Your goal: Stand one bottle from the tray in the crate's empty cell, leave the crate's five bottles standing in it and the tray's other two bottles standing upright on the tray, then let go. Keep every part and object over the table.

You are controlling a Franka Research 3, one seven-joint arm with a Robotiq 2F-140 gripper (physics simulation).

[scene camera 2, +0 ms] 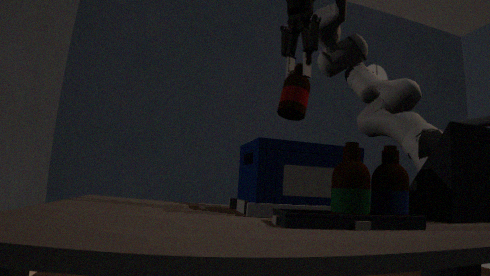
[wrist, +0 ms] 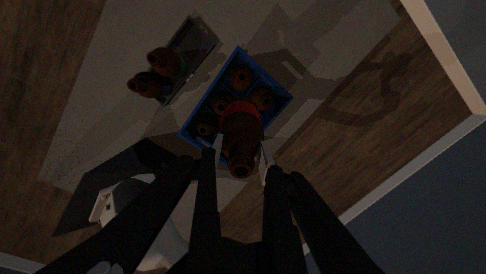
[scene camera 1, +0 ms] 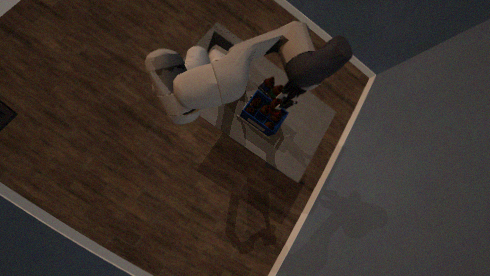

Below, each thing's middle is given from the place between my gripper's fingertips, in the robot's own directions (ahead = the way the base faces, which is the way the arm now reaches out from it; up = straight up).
I see my gripper 280 mm above the green-labelled bottle [scene camera 2: 350, 192], 240 mm to the right of it and 30 mm past it.
